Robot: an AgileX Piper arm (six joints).
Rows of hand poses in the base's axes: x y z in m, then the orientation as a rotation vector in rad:
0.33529, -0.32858, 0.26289, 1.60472, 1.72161, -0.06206
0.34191, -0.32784, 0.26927, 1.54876, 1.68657, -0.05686
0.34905, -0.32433, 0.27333, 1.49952, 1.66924, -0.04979
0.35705, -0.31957, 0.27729, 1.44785, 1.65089, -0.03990
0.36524, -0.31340, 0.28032, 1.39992, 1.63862, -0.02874
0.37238, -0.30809, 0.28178, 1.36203, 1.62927, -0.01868
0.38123, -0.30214, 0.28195, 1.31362, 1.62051, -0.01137
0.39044, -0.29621, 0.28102, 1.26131, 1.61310, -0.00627
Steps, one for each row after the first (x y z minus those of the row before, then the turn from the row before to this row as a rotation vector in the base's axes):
0.00662, 0.00074, 0.00638, -0.04519, -0.04465, 0.01527
0.00714, 0.00351, 0.00406, -0.03366, -0.03103, 0.02106
0.00800, 0.00476, 0.00396, -0.03398, -0.03369, 0.02329
0.00819, 0.00617, 0.00303, -0.02879, -0.02855, 0.02495
0.00714, 0.00531, 0.00146, -0.02188, -0.02273, 0.02064
0.00885, 0.00595, 0.00017, -0.02991, -0.02382, 0.02595
0.00921, 0.00593, -0.00093, -0.03317, -0.02252, 0.02819

